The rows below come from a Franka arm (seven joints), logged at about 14 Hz.
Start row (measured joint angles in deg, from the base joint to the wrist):
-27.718 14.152 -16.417 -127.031 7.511 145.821 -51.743
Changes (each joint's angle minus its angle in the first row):
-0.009 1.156 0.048 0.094 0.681 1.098 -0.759
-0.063 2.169 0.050 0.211 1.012 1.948 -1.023
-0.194 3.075 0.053 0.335 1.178 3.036 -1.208
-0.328 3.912 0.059 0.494 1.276 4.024 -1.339
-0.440 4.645 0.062 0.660 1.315 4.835 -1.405
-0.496 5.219 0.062 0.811 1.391 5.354 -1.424
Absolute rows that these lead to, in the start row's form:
-27.727 15.308 -16.369 -126.937 8.192 146.919 -52.502
-27.781 16.321 -16.367 -126.820 8.523 147.769 -52.766
-27.912 17.227 -16.364 -126.696 8.689 148.857 -52.951
-28.046 18.064 -16.358 -126.537 8.787 149.845 -53.082
-28.158 18.797 -16.355 -126.371 8.826 150.656 -53.148
-28.214 19.371 -16.355 -126.220 8.902 151.175 -53.167

